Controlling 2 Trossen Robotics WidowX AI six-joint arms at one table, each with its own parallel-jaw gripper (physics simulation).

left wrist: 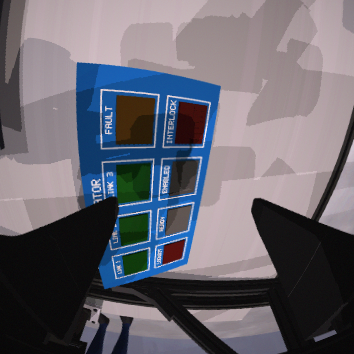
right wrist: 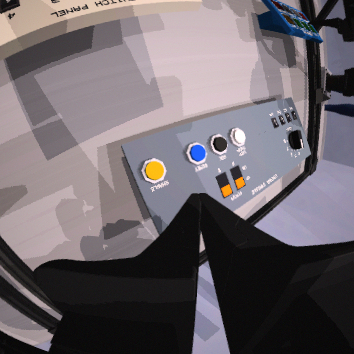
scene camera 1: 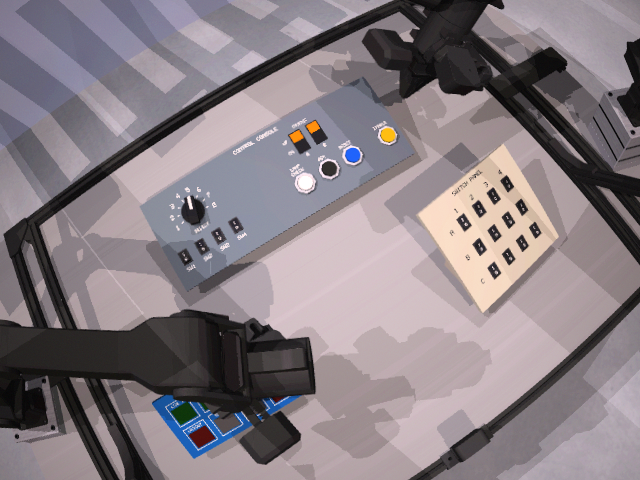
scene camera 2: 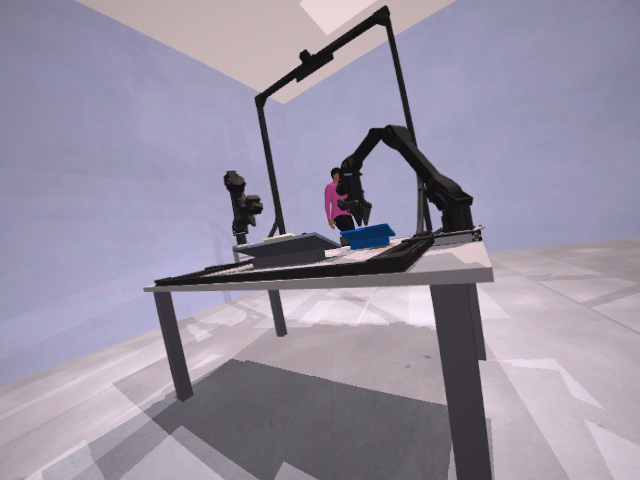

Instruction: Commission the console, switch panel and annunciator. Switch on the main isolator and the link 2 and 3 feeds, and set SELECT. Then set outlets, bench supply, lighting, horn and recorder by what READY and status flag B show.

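Frame: origin at the left arm's base, x left, y back, z up, level; millimetres.
Seen in the pictures: left gripper, fingertip midpoint: (left wrist: pixel 185 204) (right wrist: pixel 303 2) (scene camera 2: pixel 363 226); right gripper, fingertip midpoint: (right wrist: pixel 197 199) (scene camera 1: pixel 402 96) (scene camera 2: pixel 255 226); left arm's base, origin of the base link: (right wrist: pixel 327 82) (scene camera 1: pixel 30 409) (scene camera 2: pixel 459 230); right arm's base, origin of the base link: (scene camera 1: pixel 638 109) (scene camera 2: pixel 242 244).
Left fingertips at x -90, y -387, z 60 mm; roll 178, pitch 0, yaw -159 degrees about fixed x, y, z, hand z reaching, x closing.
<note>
Pixels of each thing's top centre, then the offset from my left fingertips to it. "*": a spot on its surface instead. Level surfaces: height alone.
- grey console, surface spot: (scene camera 1: pixel 268 196) (right wrist: pixel 258 135) * dx +291, dy -112, dz -30 mm
- black SELECT knob, middle of its top: (scene camera 1: pixel 189 205) (right wrist: pixel 303 140) dx +298, dy +1, dz +13 mm
- blue annunciator, middle of its top: (left wrist: pixel 127 220) (scene camera 1: pixel 218 388) (right wrist: pixel 308 22) (scene camera 2: pixel 364 227) dx +30, dy +31, dz -6 mm
- READY, surface spot: (left wrist: pixel 177 220) * dx -11, dy +42, dz -40 mm
- table, its level: dz -87 mm
The grey console (scene camera 1: pixel 268 196) (scene camera 2: pixel 289 245) (right wrist: pixel 260 150) has a black SELECT knob (scene camera 1: pixel 192 210) (right wrist: pixel 295 140) with its pointer near 5, small switches, two orange-and-black rockers and round buttons. The cream switch panel (scene camera 1: pixel 439 222) (right wrist: pixel 40 30) holds three rows of black rockers; their positions are too small to tell. The blue annunciator (scene camera 1: pixel 194 452) (scene camera 2: pixel 368 235) (left wrist: pixel 150 75) has dark lamp windows, with READY (left wrist: pixel 177 220) grey. My left gripper (left wrist: pixel 185 204) (scene camera 2: pixel 366 223) is open and empty above the annunciator. My right gripper (right wrist: pixel 197 199) (scene camera 1: pixel 405 96) is shut and empty, beyond the console's yellow-button end.
A black frame (scene camera 1: pixel 217 105) borders the table (scene camera 1: pixel 330 289). The left arm covers part of the annunciator in scene camera 1. The switch panel stands right of the console there. A person in pink (scene camera 2: pixel 330 204) stands behind the table in scene camera 2.
</note>
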